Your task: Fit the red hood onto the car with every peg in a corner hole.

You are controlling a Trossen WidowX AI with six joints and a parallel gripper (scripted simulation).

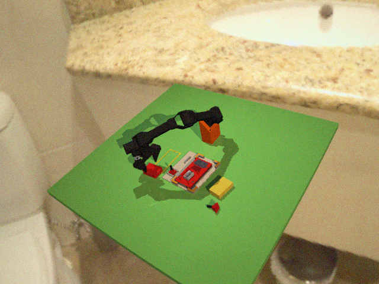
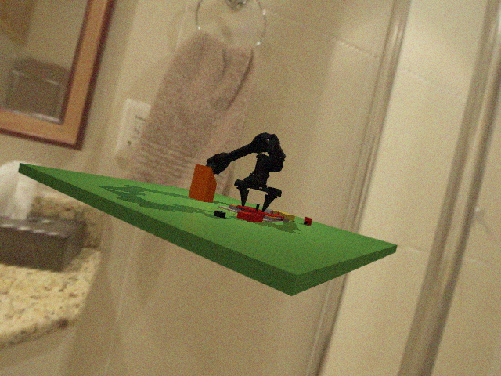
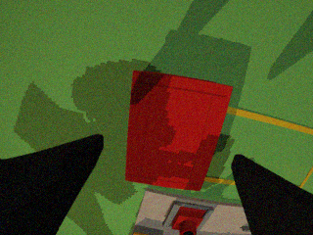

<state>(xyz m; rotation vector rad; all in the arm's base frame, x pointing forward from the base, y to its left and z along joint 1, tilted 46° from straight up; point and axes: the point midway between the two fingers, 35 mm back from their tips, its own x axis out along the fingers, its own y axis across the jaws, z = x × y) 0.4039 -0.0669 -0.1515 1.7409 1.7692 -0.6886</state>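
Now: the red hood 3 cm below my gripper tip. Round my gripper tip: black wheel: 4 cm behind, 15 cm to the right, 3 cm below; then yellow block: 6 cm behind, 42 cm to the left, 3 cm below; then jig: 10 cm behind, 22 cm to the left, 3 cm below.
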